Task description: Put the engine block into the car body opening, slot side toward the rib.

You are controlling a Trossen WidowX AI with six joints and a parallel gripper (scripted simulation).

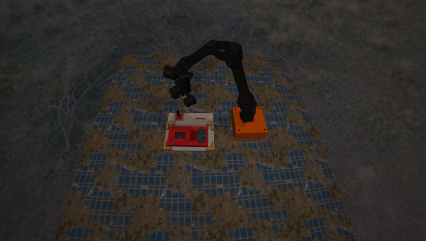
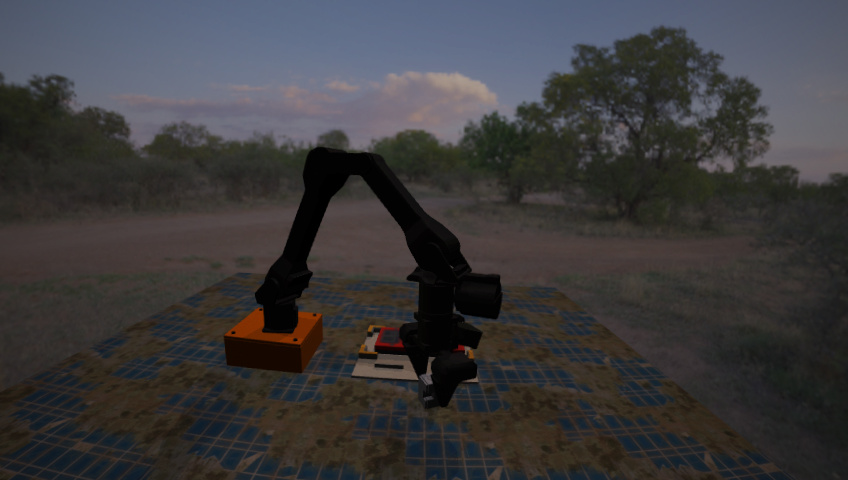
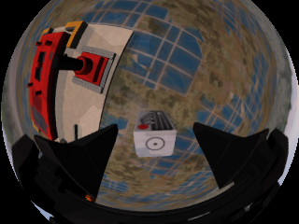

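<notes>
Right now my gripper tip is 10 mm past the grey engine block.
</notes>
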